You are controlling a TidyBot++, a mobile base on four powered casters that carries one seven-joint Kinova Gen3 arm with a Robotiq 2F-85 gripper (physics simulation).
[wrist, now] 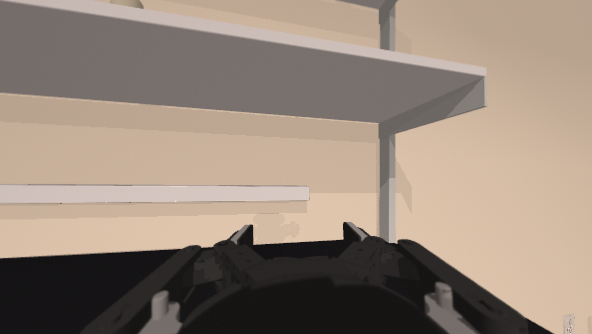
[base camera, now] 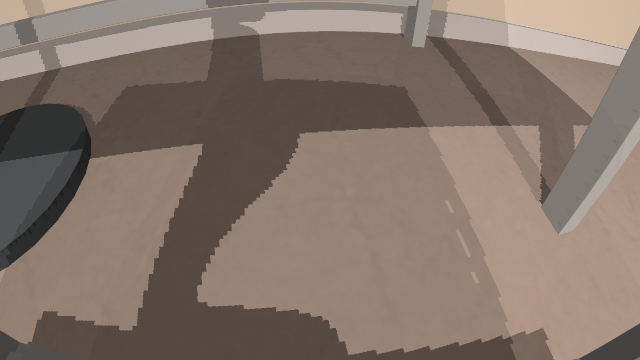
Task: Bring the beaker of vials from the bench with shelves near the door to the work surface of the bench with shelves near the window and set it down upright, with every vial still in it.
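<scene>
My gripper (wrist: 298, 233) is open, with no object between its fingers in the wrist view. It points over the black work surface (wrist: 75, 287) of a bench with shelves, toward the wall behind it. The frames do not show whether this bench is the one near the door or the one near the window. The beaker of vials does not show in either view. The gripper's own body hides part of the work surface.
A grey shelf (wrist: 200, 65) on an upright post (wrist: 387, 200) overhangs the bench. A pale rail (wrist: 150, 194) runs below it. In the base view, a bench leg (base camera: 595, 145) stands at right, another leg (base camera: 421, 25) farther back, and a dark round seat (base camera: 40, 165) at left.
</scene>
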